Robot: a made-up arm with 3 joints. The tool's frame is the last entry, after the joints.
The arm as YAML. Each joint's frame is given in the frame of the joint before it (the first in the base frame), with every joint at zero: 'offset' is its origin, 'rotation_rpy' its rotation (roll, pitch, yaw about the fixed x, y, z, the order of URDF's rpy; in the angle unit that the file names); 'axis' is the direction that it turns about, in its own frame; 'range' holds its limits. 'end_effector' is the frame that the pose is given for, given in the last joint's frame.
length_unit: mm
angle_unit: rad
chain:
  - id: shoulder
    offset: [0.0, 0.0, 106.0]
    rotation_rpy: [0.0, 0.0, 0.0]
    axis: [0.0, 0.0, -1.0]
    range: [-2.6, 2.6]
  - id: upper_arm
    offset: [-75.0, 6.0, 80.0]
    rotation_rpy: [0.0, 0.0, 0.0]
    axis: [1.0, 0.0, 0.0]
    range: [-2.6, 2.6]
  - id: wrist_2
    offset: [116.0, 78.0, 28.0]
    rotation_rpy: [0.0, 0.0, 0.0]
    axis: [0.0, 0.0, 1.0]
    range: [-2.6, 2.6]
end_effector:
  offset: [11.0, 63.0, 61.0]
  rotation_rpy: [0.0, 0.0, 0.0]
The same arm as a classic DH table. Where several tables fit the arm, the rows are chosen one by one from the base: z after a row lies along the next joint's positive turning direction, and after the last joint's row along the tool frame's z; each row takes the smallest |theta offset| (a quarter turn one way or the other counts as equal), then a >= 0, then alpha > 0; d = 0 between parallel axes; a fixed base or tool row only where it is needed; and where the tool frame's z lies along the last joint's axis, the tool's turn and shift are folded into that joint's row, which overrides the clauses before.
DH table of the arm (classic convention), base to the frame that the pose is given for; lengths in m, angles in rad. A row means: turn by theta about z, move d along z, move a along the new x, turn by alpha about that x. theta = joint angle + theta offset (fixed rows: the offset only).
base (fixed): a 0; alpha 3.1416; d 0; theta0 0
shoulder: a 0.006; alpha -1.5708; d -0.186; theta0 -1.5708
upper_arm: a 0.078; alpha -1.5708; d 0.041; theta0 0
wrist_2: a 0.064; alpha 0; d 0; theta0 -0.1729
tool (fixed): a 0; alpha 0; d 0.089; theta0 -1.3979
Joint limits (rad, base to tool): -2.6..2.6 -2.6..2.6 -2.6..2.6

